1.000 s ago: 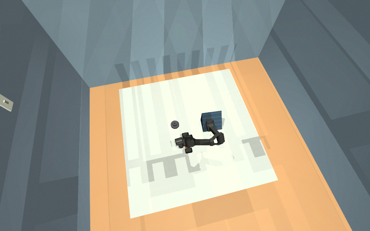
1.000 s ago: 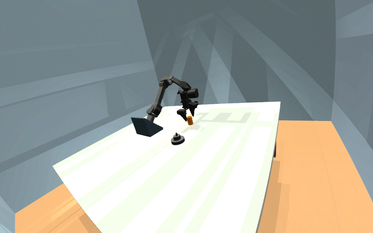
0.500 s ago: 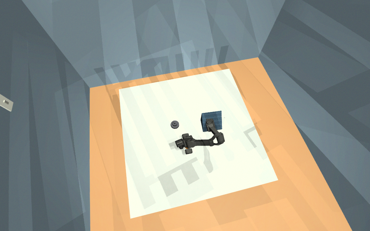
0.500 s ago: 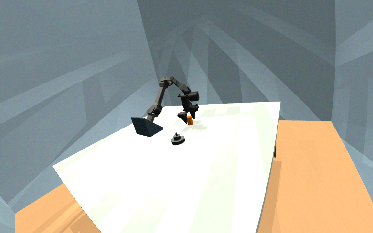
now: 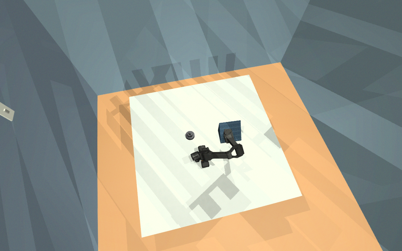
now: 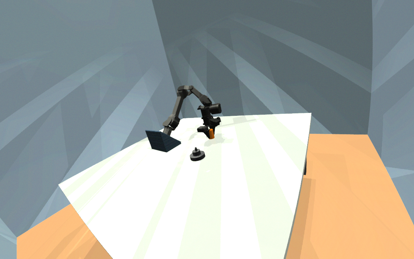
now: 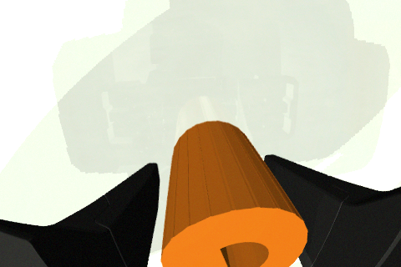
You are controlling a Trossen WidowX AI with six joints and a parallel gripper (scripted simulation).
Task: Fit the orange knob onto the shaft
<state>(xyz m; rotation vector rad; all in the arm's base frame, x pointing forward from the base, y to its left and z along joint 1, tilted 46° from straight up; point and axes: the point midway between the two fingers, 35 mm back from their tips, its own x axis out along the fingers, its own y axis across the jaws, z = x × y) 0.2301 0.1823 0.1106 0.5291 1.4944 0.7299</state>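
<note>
Right now my gripper tip is 100 mm short of the round pedestal, 240 mm to the left of it and 20 mm below it. Also, from my gripper tip: orange knob 20 mm above.
</note>
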